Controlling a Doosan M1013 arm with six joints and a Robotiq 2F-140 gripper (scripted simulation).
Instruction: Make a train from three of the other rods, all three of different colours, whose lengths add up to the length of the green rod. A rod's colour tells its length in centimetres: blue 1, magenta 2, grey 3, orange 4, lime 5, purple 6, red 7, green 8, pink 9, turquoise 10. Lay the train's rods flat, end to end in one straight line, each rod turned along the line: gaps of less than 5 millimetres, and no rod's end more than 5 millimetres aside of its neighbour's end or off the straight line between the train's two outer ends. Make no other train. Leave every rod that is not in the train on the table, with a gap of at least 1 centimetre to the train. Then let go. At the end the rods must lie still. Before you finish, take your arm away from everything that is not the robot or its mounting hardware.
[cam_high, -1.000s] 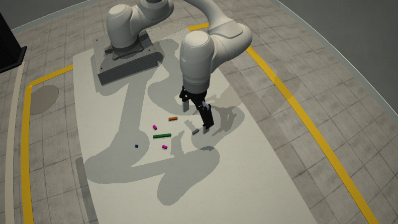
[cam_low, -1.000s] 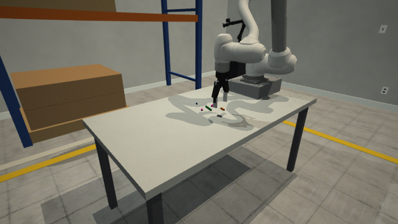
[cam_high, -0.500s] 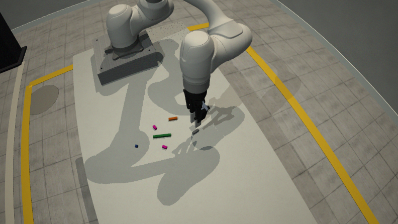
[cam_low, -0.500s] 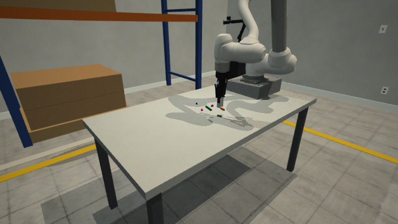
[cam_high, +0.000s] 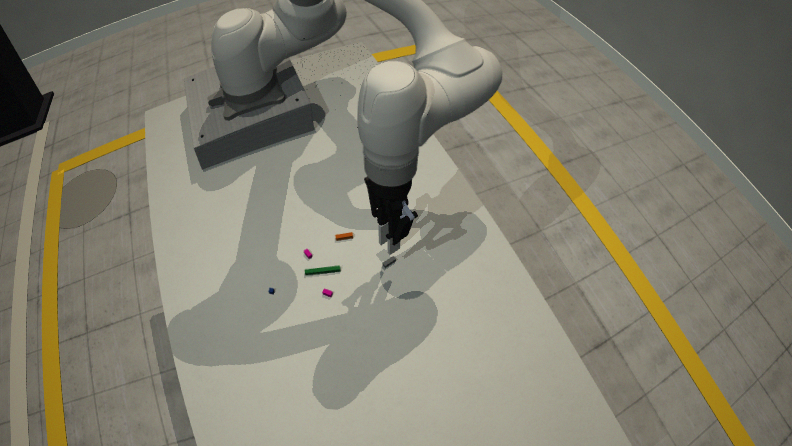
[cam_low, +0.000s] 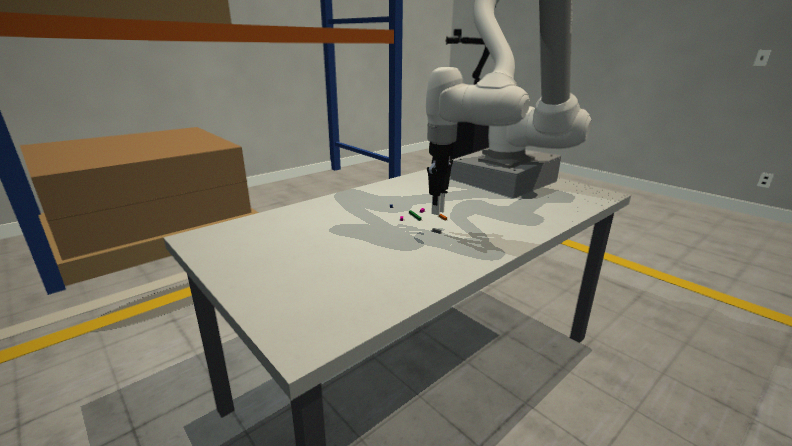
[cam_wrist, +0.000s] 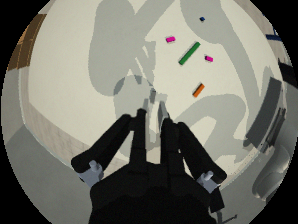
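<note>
Now: the grey rod 10 cm below my hand. Also, from my hand: green rod: 15 cm to the right, 10 cm below, 3 cm behind; orange rod: 10 cm below, 10 cm behind, 7 cm to the right; small blue rod: 27 cm to the right, 10 cm below, 1 cm behind.
</note>
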